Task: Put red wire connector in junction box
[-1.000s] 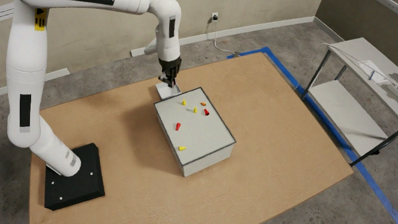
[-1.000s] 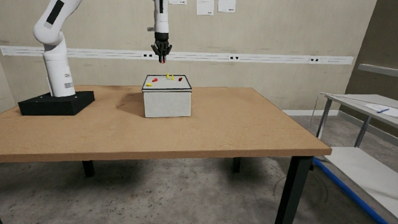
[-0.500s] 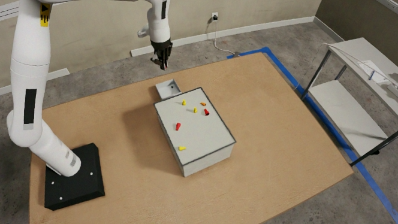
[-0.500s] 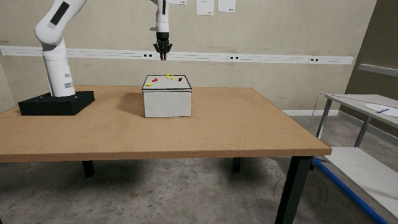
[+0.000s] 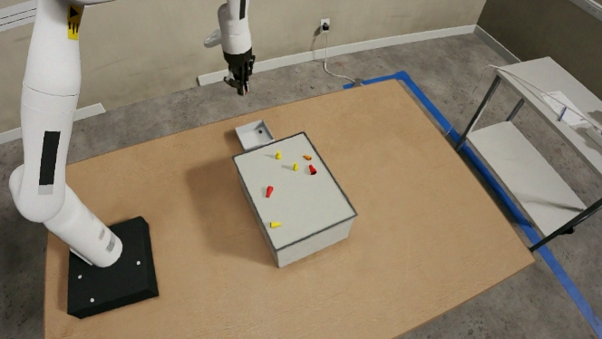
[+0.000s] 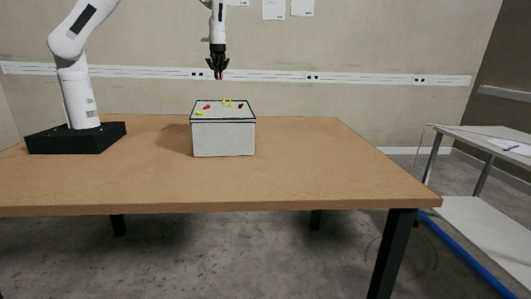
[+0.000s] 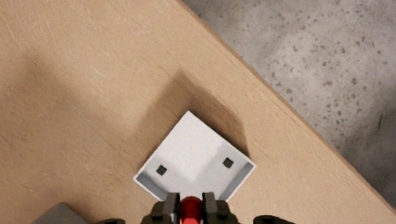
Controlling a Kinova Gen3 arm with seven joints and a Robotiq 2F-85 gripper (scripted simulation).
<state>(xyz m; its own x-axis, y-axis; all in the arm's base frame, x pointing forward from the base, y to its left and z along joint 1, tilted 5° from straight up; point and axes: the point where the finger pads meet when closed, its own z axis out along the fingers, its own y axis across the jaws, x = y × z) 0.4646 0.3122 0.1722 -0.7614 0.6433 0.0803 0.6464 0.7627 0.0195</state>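
My hand is 230 mm above the steel junction box, 10 mm to the left of it and 10 mm short of it. Also, from my hand: tool case: 300 mm to the right, 130 mm below, 70 mm ahead.
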